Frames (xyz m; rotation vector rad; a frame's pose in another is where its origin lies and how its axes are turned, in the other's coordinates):
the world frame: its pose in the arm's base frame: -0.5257 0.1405 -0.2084 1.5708 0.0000 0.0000
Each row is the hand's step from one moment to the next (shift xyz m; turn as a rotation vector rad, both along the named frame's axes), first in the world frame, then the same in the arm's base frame.
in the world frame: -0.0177 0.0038 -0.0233 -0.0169 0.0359 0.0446
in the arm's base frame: -0.0177 0.0233 0.0038 -0.0169 -0.0446 0.0359
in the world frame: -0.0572 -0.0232 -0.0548 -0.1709 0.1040 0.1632
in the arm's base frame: -0.0572 0.0548 -0.0232 -0.1709 -0.1632 0.1040
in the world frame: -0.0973 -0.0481 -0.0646 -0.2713 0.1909 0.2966
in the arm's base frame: -0.0973 0.0646 -0.0481 -0.2713 -0.2966 0.1909
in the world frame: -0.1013 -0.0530 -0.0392 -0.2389 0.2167 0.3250
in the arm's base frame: -0.1013 0.0392 -0.0530 -0.2389 -0.3250 0.2167
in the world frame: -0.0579 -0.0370 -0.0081 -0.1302 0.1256 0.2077
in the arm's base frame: -0.0579 0.0081 -0.0370 -0.1302 -0.2077 0.1256
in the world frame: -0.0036 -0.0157 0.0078 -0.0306 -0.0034 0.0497
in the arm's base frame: -0.0036 -0.0078 -0.0157 -0.0306 -0.0497 -0.0034
